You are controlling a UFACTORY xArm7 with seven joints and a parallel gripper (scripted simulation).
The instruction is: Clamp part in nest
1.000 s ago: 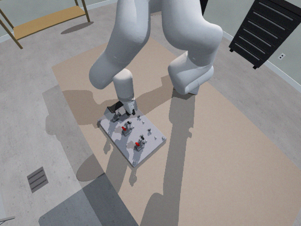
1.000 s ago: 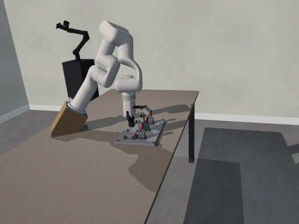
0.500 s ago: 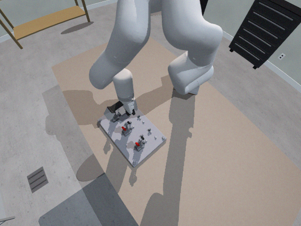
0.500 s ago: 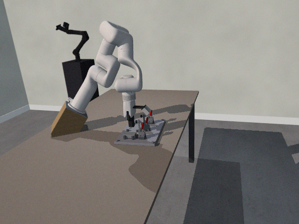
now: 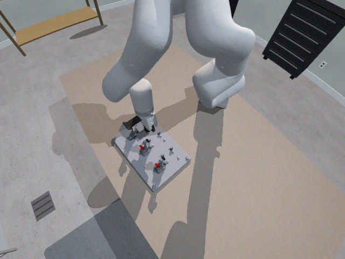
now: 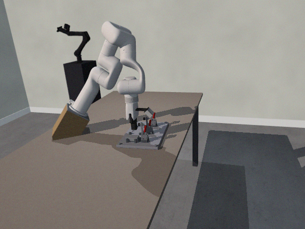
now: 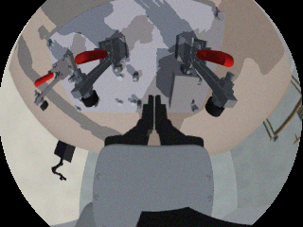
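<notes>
My hand is 1 cm short of the grey block part, 5 cm to the left of it and 5 cm above it. The rest, counted from my hand: grey fixture plate 3 cm ahead, 7 cm to the left, 7 cm below.
</notes>
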